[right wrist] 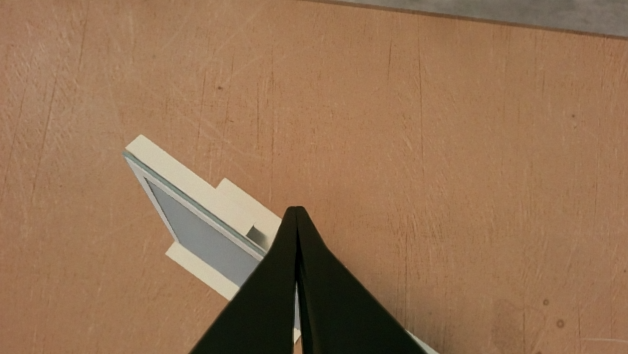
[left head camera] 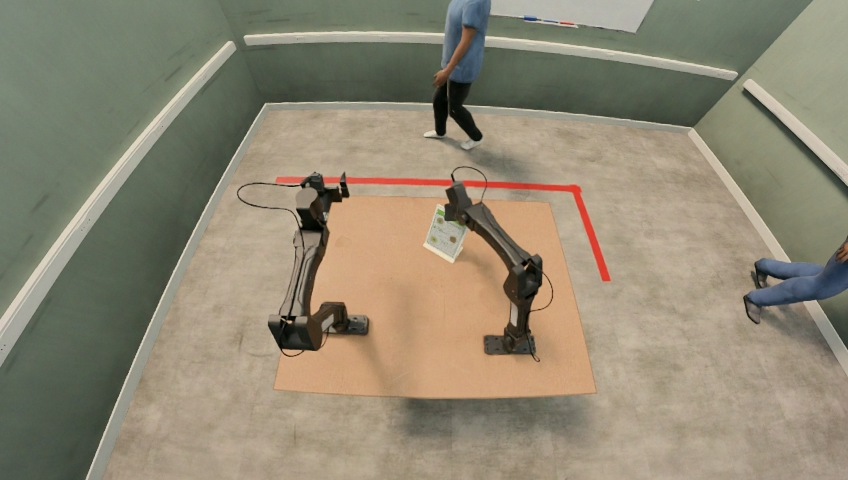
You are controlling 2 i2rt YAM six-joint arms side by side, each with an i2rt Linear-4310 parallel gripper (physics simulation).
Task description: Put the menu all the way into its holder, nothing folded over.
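Observation:
The menu (left head camera: pixel 437 234), a white card with a green top band and round pictures, stands tilted in its cream-based holder (left head camera: pixel 439 252) (right wrist: pixel 200 270) at the back middle of the table. No fold shows in the part of the menu in sight; its upper right is covered by the right arm. In the right wrist view the menu's green band does not show above the holder's top edge. My right gripper (left head camera: pixel 450 214) (right wrist: pixel 295 217) is shut, its fingertips together over the holder's upper edge and hiding part of it. My left gripper (left head camera: pixel 333 184) is open at the table's back left, away from the holder.
The brown table (left head camera: pixel 410 356) carries both arms. Its back edge lies just beyond the holder. Red tape (left head camera: pixel 511 186) marks the floor behind and to the right. A person in a blue shirt (left head camera: pixel 467 53) is behind the table; another person's legs (left head camera: pixel 797 285) show at the right.

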